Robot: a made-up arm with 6 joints.
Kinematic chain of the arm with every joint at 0, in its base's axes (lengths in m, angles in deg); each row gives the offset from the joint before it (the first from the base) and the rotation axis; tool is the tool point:
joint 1: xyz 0 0 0.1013 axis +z
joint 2: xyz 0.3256 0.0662 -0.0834 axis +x
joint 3: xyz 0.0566 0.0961 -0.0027 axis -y
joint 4: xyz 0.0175 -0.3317 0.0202 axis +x
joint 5: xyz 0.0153 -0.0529 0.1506 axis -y
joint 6: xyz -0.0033 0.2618 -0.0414 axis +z
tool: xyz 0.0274 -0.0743 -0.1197
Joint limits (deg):
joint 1: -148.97..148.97
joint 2: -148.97..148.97
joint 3: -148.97..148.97
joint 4: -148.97..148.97
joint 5: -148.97..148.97
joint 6: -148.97..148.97
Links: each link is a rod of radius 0.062 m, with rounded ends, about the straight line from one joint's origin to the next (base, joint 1, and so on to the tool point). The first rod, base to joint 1, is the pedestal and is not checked.
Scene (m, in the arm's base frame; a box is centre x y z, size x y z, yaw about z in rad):
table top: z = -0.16
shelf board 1: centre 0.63 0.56 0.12 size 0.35 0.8 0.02 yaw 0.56
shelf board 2: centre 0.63 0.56 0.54 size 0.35 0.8 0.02 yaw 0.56
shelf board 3: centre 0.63 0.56 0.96 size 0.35 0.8 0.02 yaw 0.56
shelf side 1: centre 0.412 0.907 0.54 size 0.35 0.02 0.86 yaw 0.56
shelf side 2: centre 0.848 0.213 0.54 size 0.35 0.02 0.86 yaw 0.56
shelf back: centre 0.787 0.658 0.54 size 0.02 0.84 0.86 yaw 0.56
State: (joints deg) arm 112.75 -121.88 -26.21 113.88 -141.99 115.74
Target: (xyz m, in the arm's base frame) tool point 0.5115 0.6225 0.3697
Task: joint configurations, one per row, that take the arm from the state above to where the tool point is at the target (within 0.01 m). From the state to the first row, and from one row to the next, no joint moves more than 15 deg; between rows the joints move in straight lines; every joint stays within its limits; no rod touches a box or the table.
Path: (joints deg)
1: 101.48 -120.27 -29.75 102.61 -131.87 102.84
2: 90.20 -118.67 -33.30 91.34 -121.74 89.94
3: 78.93 -117.06 -36.84 80.06 -111.62 77.04
4: 65.31 -115.84 -48.83 78.79 -107.16 66.52
5: 51.68 -114.61 -60.81 77.52 -102.70 55.99
6: 38.06 -113.39 -72.80 76.25 -98.25 45.46
7: 35.79 -113.46 -73.38 76.58 -105.49 58.82
8: 33.53 -113.54 -73.95 76.92 -112.74 72.18
9: 31.26 -113.61 -74.53 77.25 -119.99 85.54
10: 29.00 -113.68 -75.11 77.58 -127.23 98.90
11: 26.74 -113.75 -75.69 77.91 -134.48 112.27
12: 24.47 -113.83 -76.26 78.24 -141.72 125.63
13: 22.21 -113.90 -76.84 78.58 -148.97 138.99

